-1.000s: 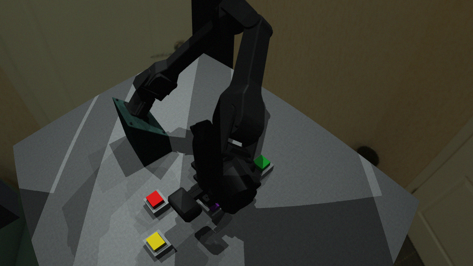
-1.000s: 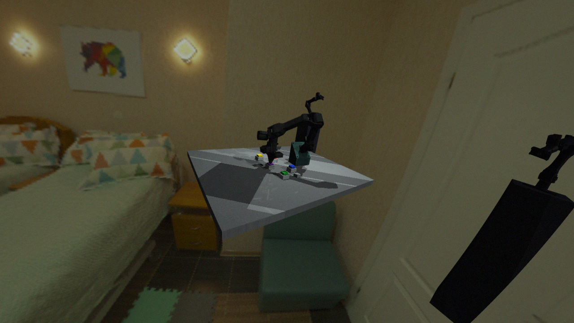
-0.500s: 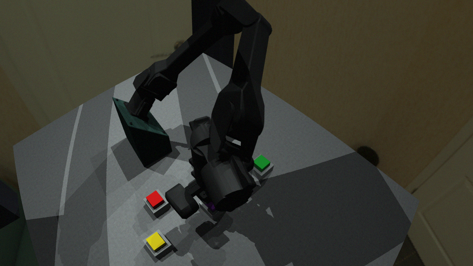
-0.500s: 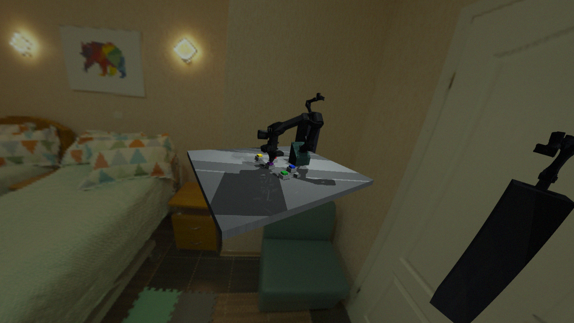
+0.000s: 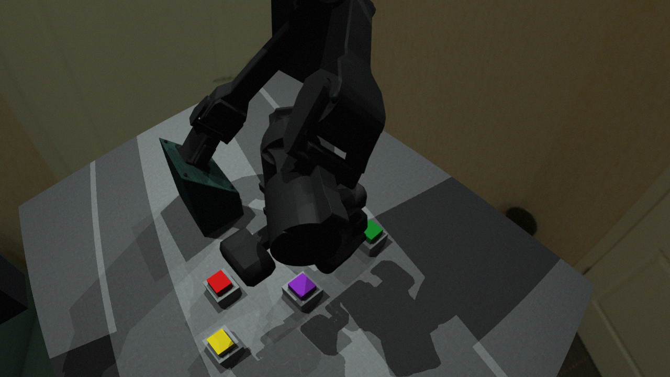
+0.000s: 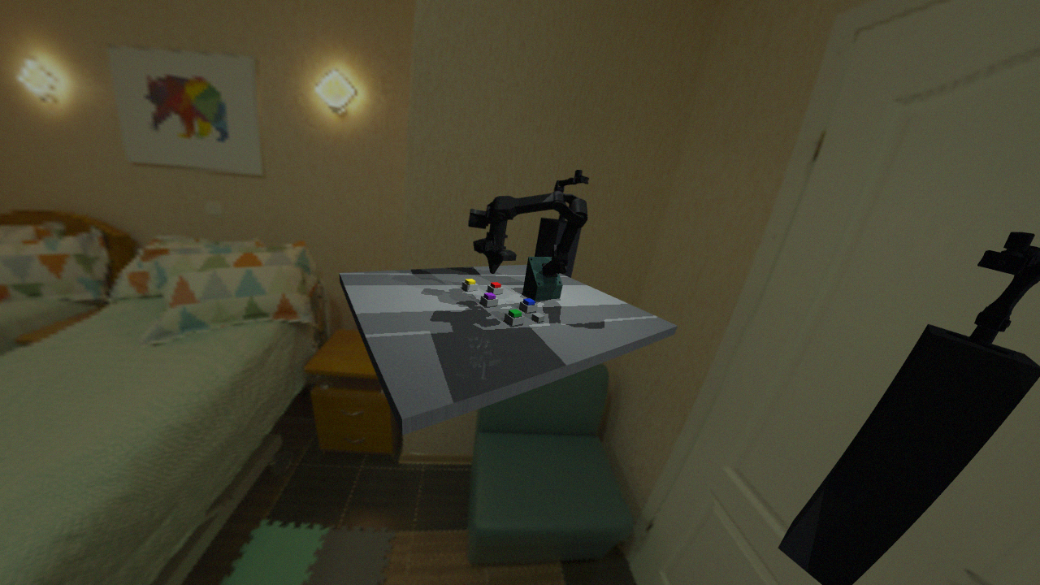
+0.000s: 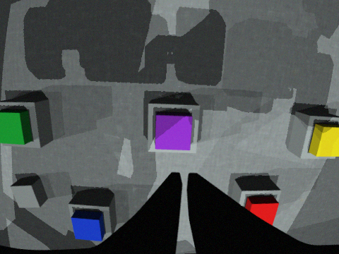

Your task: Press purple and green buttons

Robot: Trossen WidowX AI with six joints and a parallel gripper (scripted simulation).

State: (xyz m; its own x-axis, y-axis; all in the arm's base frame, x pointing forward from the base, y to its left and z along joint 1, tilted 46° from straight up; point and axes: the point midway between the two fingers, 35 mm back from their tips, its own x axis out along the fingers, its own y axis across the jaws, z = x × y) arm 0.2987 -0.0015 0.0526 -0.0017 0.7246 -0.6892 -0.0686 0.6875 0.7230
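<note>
The green button is 2 cm behind my gripper tip, 16 cm to the left of it and 9 cm below it. Round my gripper tip: purple button (9 cm below); then red button (8 cm behind, 11 cm to the right, 9 cm below); then blue button (12 cm behind, 8 cm to the left, 9 cm below).
</note>
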